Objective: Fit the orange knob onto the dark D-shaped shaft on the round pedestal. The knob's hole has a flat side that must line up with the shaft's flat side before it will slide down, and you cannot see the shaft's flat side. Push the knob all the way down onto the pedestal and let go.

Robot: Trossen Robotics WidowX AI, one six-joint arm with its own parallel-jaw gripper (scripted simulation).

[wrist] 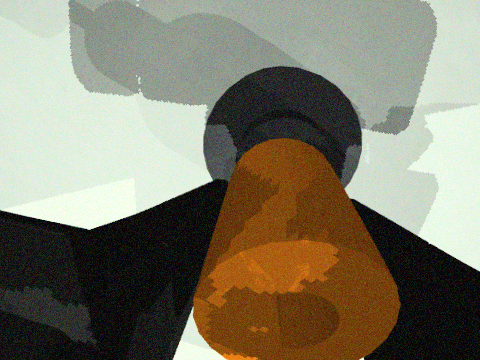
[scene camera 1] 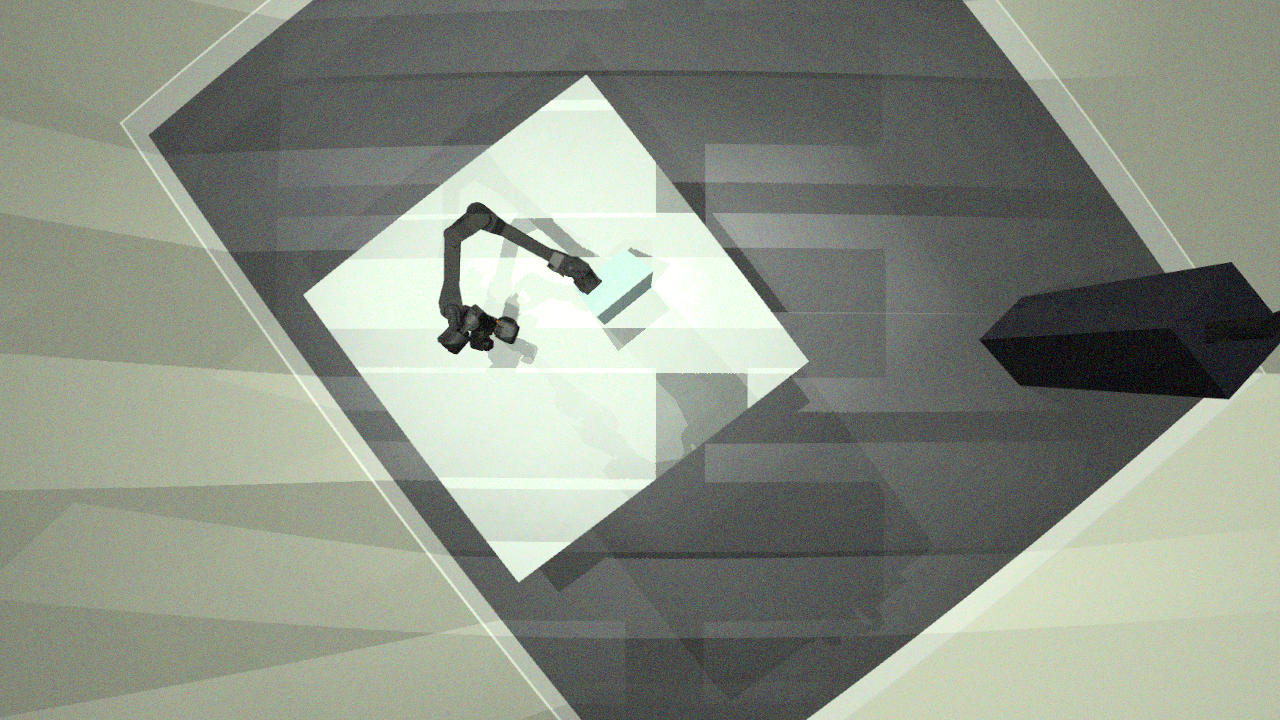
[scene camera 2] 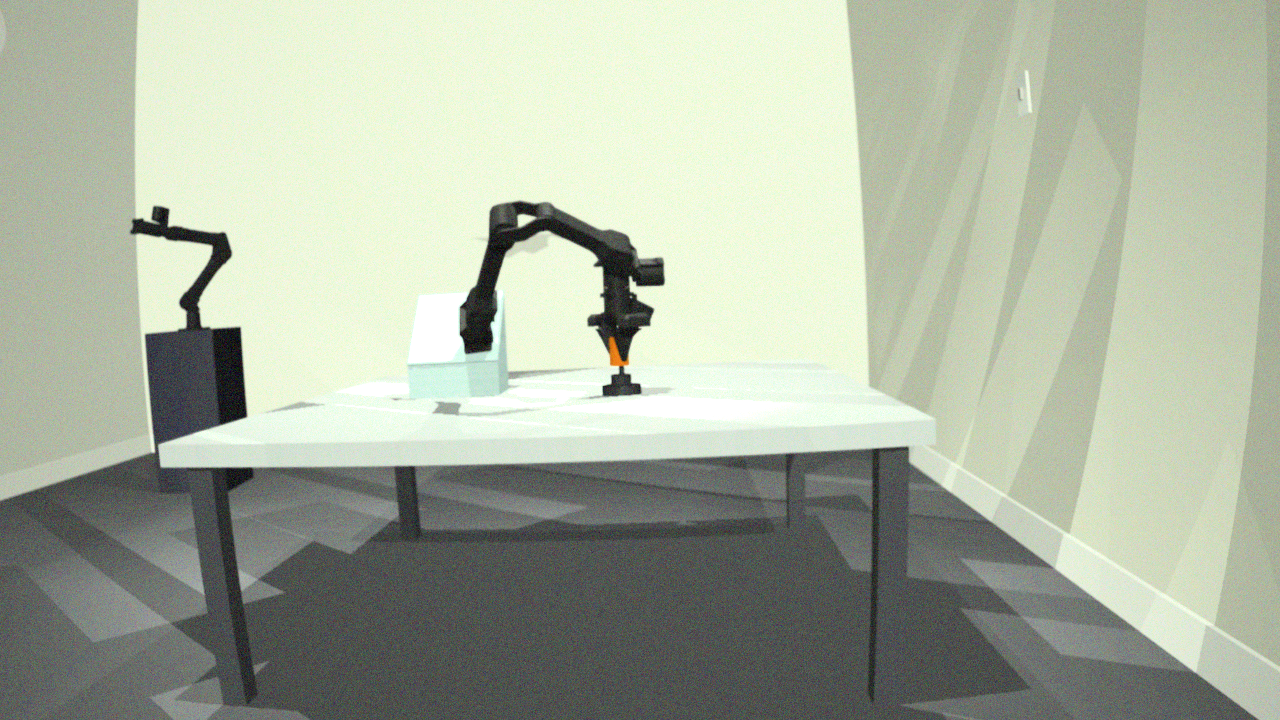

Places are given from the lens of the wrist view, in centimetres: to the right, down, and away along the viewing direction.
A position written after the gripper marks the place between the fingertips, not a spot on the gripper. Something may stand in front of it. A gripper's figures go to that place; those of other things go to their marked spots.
gripper point(wrist: 283, 200): 2, 1, 10
orange knob point(wrist: 290, 262): 1, 1, 4
pedestal point(wrist: 276, 102): 2, -4, 13
The marked spots on the pedestal and the orange knob are 10 cm apart.
